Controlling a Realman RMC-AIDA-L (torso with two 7-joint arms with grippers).
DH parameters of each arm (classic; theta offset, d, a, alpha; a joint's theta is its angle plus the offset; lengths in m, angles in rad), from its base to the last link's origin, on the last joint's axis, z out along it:
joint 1: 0 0.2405 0 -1.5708
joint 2: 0 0 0 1.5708
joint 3: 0 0.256 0 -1.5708
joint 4: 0 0 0 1.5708
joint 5: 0 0.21 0 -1.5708
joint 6: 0 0 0 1.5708
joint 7: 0 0.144 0 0
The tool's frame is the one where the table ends.
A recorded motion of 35 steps. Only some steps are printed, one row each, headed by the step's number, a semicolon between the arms.
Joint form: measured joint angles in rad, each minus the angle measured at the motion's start. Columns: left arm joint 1, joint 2, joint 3, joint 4, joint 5, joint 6, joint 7; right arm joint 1, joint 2, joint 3, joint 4, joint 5, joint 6, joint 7.
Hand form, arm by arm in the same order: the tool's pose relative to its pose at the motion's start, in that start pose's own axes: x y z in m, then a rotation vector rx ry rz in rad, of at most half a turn. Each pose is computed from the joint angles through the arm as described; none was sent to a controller.
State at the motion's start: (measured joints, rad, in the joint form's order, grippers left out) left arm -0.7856 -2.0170 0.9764 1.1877 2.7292 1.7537 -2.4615; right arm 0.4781 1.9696 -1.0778 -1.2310 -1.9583 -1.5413 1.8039
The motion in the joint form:
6: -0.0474 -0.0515 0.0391 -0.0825 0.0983 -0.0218 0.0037; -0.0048 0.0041 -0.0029 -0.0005 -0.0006 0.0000 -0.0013
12: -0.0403 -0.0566 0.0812 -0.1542 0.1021 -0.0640 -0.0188; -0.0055 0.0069 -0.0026 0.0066 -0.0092 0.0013 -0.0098
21: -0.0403 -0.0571 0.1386 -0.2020 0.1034 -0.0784 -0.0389; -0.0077 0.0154 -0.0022 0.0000 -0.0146 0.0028 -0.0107
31: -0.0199 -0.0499 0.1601 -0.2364 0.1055 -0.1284 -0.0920; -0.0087 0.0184 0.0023 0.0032 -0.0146 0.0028 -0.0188
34: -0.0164 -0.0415 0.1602 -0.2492 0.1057 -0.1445 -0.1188; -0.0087 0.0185 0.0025 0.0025 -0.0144 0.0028 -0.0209
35: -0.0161 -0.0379 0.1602 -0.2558 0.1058 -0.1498 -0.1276; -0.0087 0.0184 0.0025 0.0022 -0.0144 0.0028 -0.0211
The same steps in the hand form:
6: 0.0049 0.0160 0.0258 0.0058 -0.1048 0.0427; 0.0016 0.0016 0.0012 -0.0034 0.0004 0.0031
12: -0.0028 0.0180 0.0442 -0.0023 -0.1534 0.0249; 0.0043 0.0018 0.0025 -0.0041 0.0074 0.0026
21: -0.0083 0.0226 0.0561 -0.0025 -0.2112 0.0330; 0.0040 0.0033 0.0043 -0.0036 0.0060 0.0006
31: -0.0169 0.0154 0.0649 0.0229 -0.2186 -0.0324; 0.0049 0.0034 0.0046 -0.0029 0.0022 -0.0009
34: -0.0192 0.0106 0.0655 0.0356 -0.2161 -0.0681; 0.0047 0.0034 0.0045 -0.0026 0.0018 -0.0035
35: -0.0200 0.0088 0.0658 0.0396 -0.2166 -0.0803; 0.0047 0.0034 0.0045 -0.0024 0.0018 -0.0040

